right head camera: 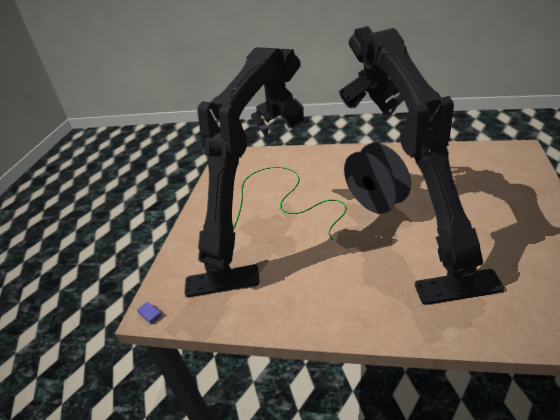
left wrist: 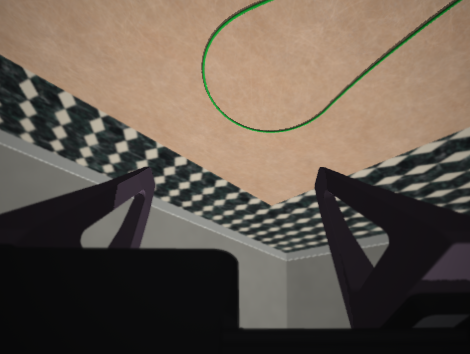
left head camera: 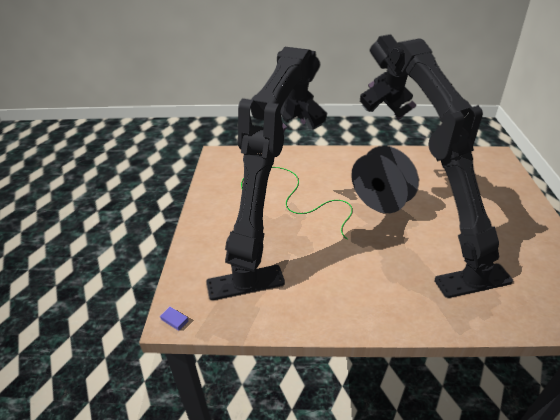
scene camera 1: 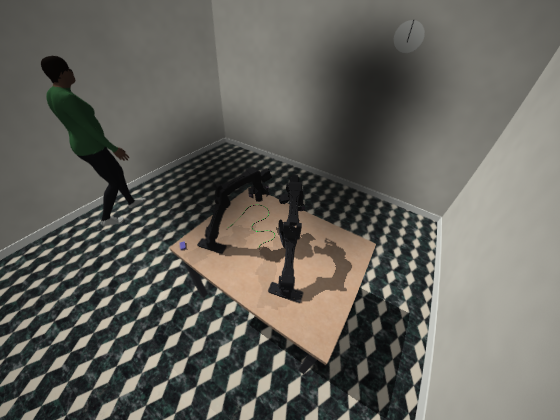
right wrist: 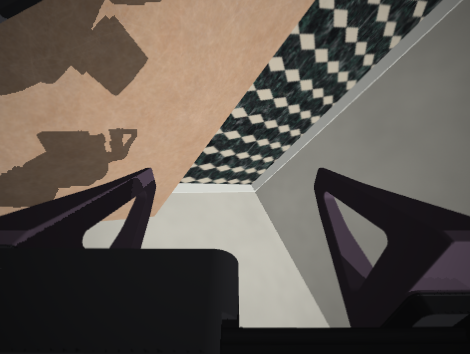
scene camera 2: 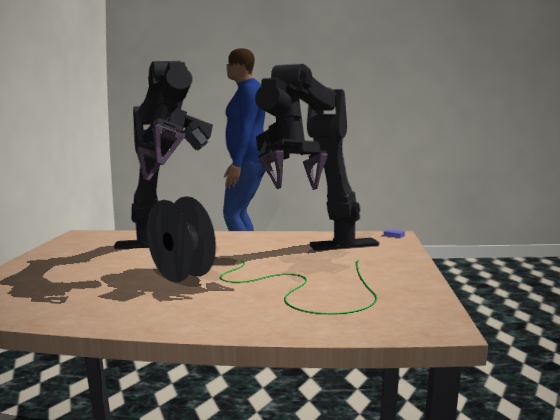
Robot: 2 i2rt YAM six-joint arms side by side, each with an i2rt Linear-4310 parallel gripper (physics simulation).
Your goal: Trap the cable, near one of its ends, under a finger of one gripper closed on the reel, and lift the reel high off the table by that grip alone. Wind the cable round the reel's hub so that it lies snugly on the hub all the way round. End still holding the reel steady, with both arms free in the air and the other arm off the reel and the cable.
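Places are measured from the left arm's base along level axes (x right, y ahead, z up), in millimetres.
Where they show: left gripper, fingertip midpoint: (right head camera: 279, 129) (left wrist: 234, 176) (left head camera: 290, 129) (scene camera 2: 297, 189); right gripper, fingertip midpoint: (right head camera: 381, 102) (left head camera: 389, 107) (scene camera 1: 301, 204) (right wrist: 234, 177) (scene camera 2: 152, 172); left arm's base at its link origin: (right head camera: 222, 281) (left head camera: 245, 283) (scene camera 1: 211, 246) (scene camera 2: 344, 245); right arm's base at its link origin: (right head camera: 458, 287) (left head camera: 473, 281) (scene camera 1: 285, 292) (scene camera 2: 147, 245).
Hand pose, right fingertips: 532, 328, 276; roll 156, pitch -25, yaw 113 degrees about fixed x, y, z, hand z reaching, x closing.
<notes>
Each offset is from my right fingertips to the top centre of the thing, as dx, dy, dz. Level surfaces: height alone.
A dark grey reel {-51, -122, -78} (left head camera: 364, 172) (right head camera: 358, 172) (scene camera 2: 162, 220) with two wide flanges stands upright on its rims on the table. A thin green cable (left head camera: 298, 213) (right head camera: 292, 213) (scene camera 2: 330, 313) (left wrist: 270, 131) lies in loose bends on the table beside the reel, apart from it. My left gripper (scene camera 2: 296, 187) (left wrist: 234, 176) is open and empty, high above the table near the cable's far bend. My right gripper (scene camera 2: 154, 171) (right wrist: 234, 177) is open and empty in the air above the reel, tilted. The reel's hub is mostly hidden between the flanges.
A small purple block {-723, -399, -261} (left head camera: 174, 318) (right head camera: 149, 312) (scene camera 1: 183, 246) (scene camera 2: 394, 233) lies at a corner of the wooden table {dz -276} (left head camera: 320, 320) (scene camera 2: 300, 335), near the left arm's base. A person (scene camera 1: 80, 125) (scene camera 2: 242, 130) stands away from the table. Arm shadows fall across the table around the reel.
</notes>
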